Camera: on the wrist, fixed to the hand. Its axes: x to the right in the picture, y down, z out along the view.
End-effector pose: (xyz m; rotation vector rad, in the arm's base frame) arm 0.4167 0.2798 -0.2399 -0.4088 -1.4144 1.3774
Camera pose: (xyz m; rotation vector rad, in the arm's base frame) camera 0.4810 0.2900 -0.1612 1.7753 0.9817 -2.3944
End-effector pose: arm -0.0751 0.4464 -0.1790 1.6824 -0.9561 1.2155
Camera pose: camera 0.0001 0.5149 -0.1708 -0.6121 2.3206 -2.0181
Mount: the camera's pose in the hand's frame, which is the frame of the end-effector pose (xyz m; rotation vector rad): 0.0187 -0.0921 -0.0399 -0.0665 0.0622 1.5237
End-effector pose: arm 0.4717 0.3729 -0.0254 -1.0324 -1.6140 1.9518
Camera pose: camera 0.4762 0.4355 0.0551 1.8081 0.4651 -1.6116
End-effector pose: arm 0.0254 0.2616 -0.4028 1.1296 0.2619 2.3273
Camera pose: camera 0.0200 0.3512 -0.4515 -0.8560 0.6022 -2.0884
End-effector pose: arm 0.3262 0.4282 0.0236 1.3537 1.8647 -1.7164
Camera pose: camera 0.2616 0.4844 0.0792 1.9189 0.3969 -0.7324
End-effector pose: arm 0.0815 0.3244 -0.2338 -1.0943 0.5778 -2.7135
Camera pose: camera 0.0401 0.4148 -0.2106 -0.2435 0.9512 -1.3653
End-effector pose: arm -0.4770 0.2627 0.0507 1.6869 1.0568 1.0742
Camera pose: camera -0.5282 0.3144 -0.0209 2.3409 -0.4998 1.9737
